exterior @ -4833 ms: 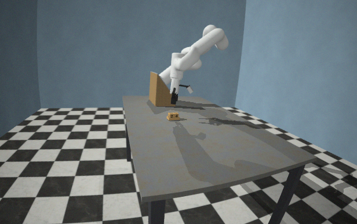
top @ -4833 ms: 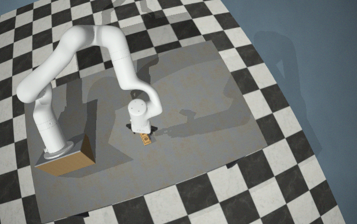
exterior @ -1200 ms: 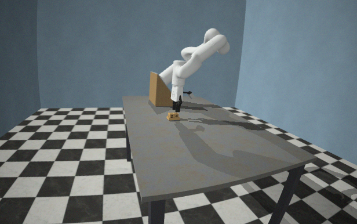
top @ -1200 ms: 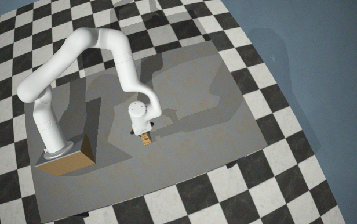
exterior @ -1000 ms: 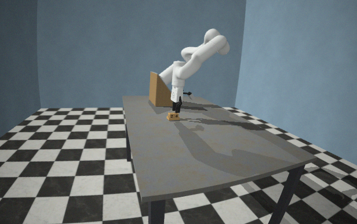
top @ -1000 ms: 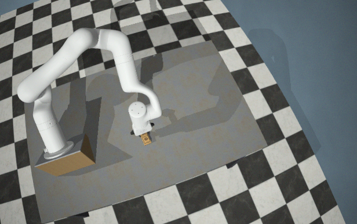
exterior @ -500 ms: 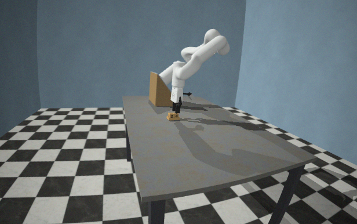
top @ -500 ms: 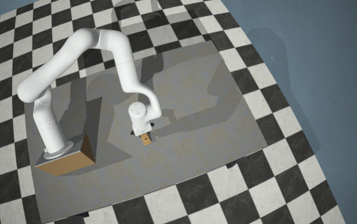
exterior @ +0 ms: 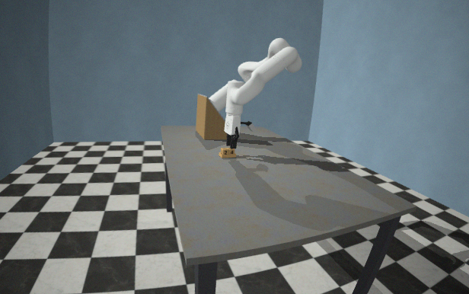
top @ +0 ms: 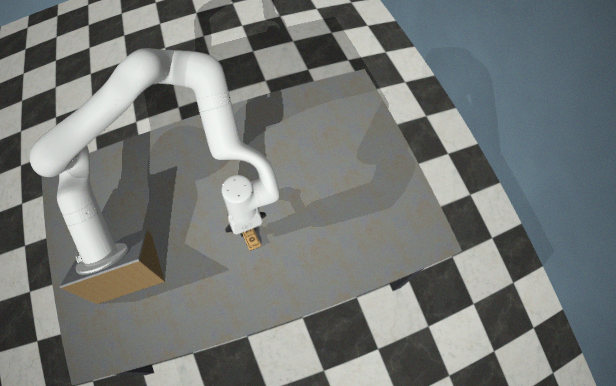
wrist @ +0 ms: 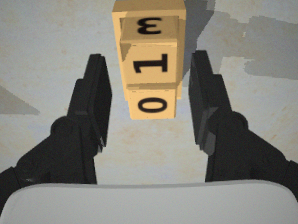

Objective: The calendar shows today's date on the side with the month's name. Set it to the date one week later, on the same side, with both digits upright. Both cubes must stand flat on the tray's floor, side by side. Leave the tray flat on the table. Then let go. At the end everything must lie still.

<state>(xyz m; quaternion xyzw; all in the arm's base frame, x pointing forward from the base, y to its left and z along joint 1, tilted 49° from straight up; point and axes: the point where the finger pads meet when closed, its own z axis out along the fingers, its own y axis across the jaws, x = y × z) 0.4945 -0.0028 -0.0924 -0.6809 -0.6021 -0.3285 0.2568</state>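
Now: the tray 20 mm to the right of my hand and 60 mm below it.
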